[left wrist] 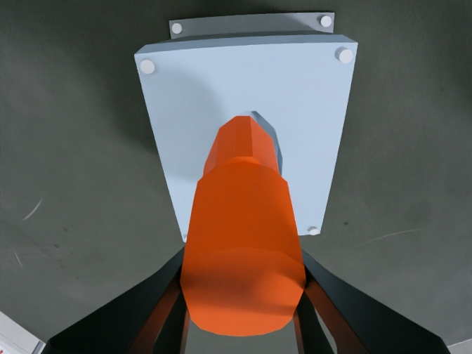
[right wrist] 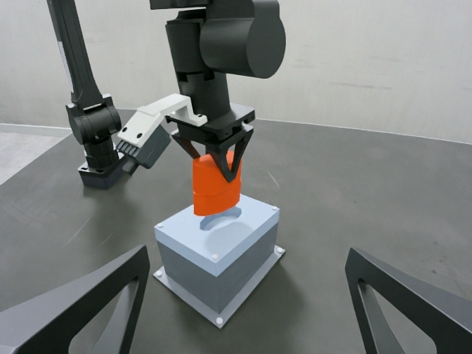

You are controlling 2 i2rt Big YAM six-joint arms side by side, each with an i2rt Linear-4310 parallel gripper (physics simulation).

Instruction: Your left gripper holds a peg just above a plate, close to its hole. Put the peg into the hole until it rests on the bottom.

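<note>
An orange peg [left wrist: 242,215] [right wrist: 216,187] with an oblong section hangs upright from my left gripper [left wrist: 241,253] [right wrist: 219,174], which is shut on it. The light blue plate [left wrist: 315,110] [right wrist: 182,235] tops a grey block. Its oblong hole [left wrist: 268,128] [right wrist: 221,220] is mostly covered by the peg in the left wrist view, with a strip showing at the upper right. In the right wrist view the peg's lower end is slightly above the plate, over the far part of the hole, whose near part shows. My right gripper [right wrist: 248,257] is open and empty, its fingers wide apart.
The grey block [right wrist: 192,270] stands on a thin base flange [left wrist: 250,25] [right wrist: 250,285] with white screw heads. The left arm's camera [right wrist: 145,137] sticks out beside its gripper. Another black arm [right wrist: 95,122] stands at the back left. A pale wall [right wrist: 370,65] lies behind the table.
</note>
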